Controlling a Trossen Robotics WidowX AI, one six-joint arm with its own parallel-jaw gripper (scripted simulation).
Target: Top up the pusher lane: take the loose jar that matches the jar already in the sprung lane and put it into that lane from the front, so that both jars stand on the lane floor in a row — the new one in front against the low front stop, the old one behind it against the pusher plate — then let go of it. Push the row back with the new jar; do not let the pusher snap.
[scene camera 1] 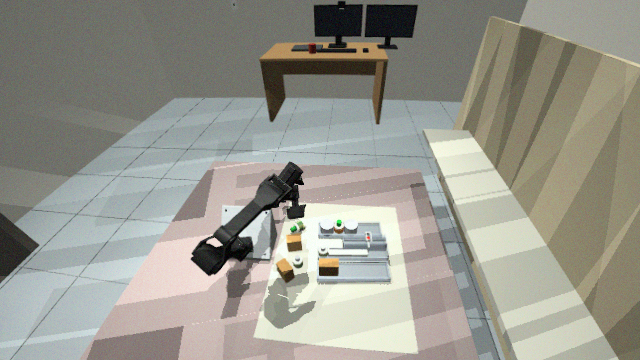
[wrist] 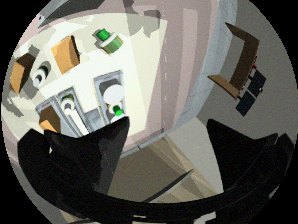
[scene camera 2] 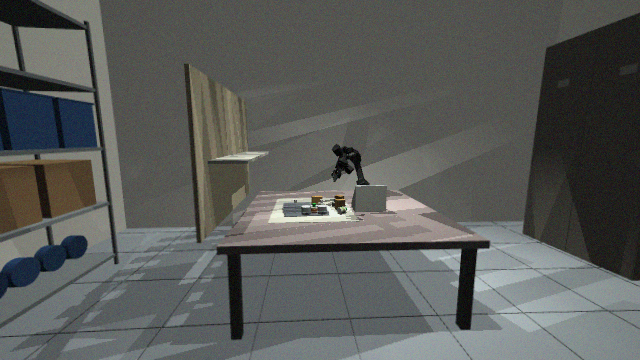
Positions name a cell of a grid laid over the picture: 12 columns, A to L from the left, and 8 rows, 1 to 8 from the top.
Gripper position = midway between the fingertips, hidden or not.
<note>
My gripper (wrist: G5) is open, with nothing in its grasp. Also in view: a grey lane unit (scene camera 1: H6).
</note>
